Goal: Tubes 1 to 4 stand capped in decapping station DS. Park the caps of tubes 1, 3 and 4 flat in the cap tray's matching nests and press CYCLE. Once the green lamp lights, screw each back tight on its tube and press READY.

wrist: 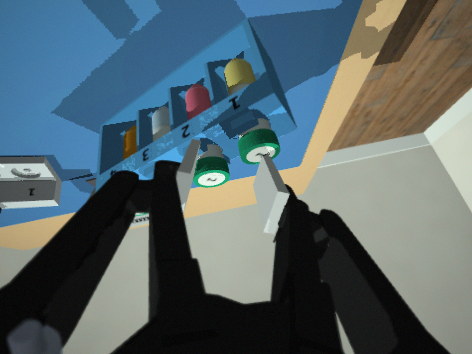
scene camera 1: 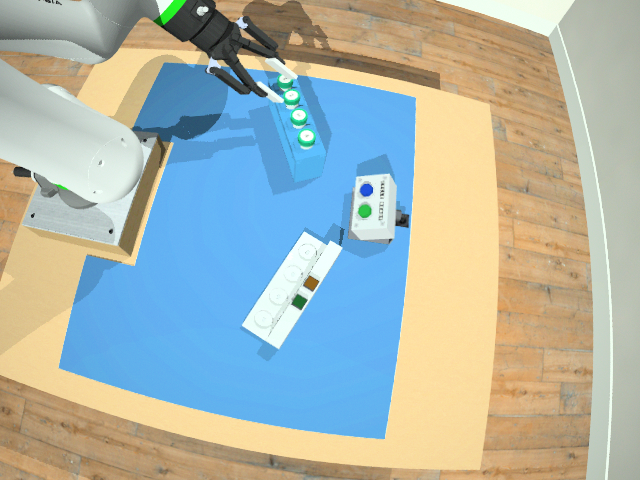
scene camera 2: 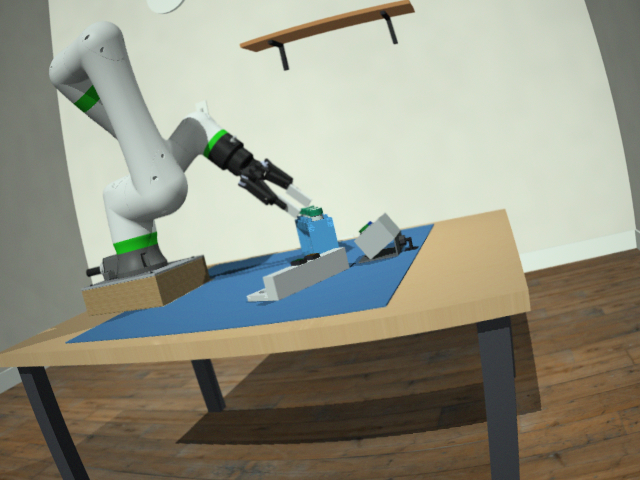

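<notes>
The blue station DS holds four upright tubes with green-and-white caps. Cap 1 is at the far end, then cap 2, cap 3 and cap 4. My gripper is partly open and empty, tilted at the caps 1 and 2 end. In the wrist view the right fingertip overlaps cap 1 and the left one is beside cap 2. The white cap tray has four bare round nests.
The tray's amber lamp and green lamp look dark. A grey button box with a blue button and a green button stands right of the station. The robot base is at the left.
</notes>
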